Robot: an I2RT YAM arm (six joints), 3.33 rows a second.
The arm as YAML. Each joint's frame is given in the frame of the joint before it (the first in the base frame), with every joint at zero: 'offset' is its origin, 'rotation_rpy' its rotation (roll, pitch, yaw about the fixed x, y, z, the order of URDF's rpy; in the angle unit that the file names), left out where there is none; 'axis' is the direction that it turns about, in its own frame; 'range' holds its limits. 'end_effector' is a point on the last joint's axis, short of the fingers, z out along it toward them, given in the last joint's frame.
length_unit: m
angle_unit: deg
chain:
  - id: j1
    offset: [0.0, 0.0, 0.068]
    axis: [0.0, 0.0, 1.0]
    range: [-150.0, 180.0]
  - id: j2
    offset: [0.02, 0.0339, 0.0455]
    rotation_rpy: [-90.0, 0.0, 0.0]
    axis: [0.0, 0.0, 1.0]
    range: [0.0, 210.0]
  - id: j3
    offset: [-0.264, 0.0, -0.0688]
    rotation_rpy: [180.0, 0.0, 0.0]
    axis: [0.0, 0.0, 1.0]
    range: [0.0, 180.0]
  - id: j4
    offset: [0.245, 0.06, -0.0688]
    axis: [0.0, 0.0, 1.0]
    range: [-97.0, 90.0]
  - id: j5
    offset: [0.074, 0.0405, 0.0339]
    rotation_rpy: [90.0, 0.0, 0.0]
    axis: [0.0, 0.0, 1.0]
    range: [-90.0, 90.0]
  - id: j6
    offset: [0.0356, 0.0, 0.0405]
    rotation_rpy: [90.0, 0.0, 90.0]
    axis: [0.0, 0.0, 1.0]
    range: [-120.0, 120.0]
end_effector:
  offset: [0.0, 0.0, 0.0]
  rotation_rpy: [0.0, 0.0, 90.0]
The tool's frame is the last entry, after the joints.
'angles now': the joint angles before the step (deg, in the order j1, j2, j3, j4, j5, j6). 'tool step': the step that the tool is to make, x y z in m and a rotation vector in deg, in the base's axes. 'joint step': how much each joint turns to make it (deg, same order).
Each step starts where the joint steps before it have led.
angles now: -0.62 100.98 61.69 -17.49 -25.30 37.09
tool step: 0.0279 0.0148 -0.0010 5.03 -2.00 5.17
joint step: 1.76 5.72 6.16 1.59 -6.07 0.00
